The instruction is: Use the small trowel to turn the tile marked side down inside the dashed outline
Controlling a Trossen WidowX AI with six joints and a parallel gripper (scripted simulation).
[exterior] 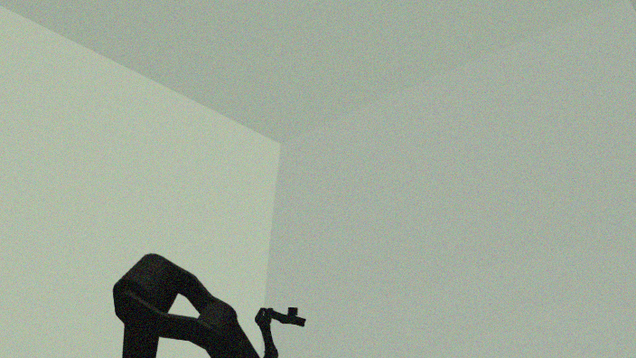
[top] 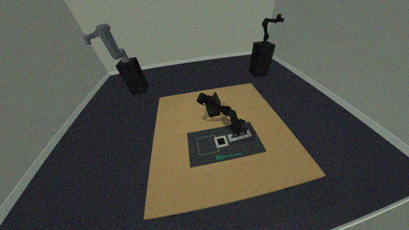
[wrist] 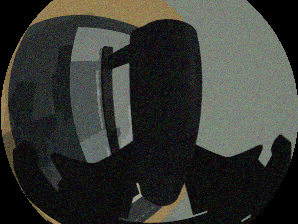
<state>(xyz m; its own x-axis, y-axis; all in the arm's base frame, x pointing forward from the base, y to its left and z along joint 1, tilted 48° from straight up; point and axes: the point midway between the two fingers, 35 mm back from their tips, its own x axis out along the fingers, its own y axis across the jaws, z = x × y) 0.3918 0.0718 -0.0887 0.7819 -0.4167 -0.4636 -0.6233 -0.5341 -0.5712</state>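
My gripper tip is now 20 mm past the dark mat, 120 mm to the left of it and 100 mm above it. The rest, counted from my gripper tip: green strip (120 mm ahead, 140 mm to the right, 80 mm below); then tile (20 mm behind, 140 mm to the right, 80 mm below); then small trowel (30 mm behind, 10 mm below).
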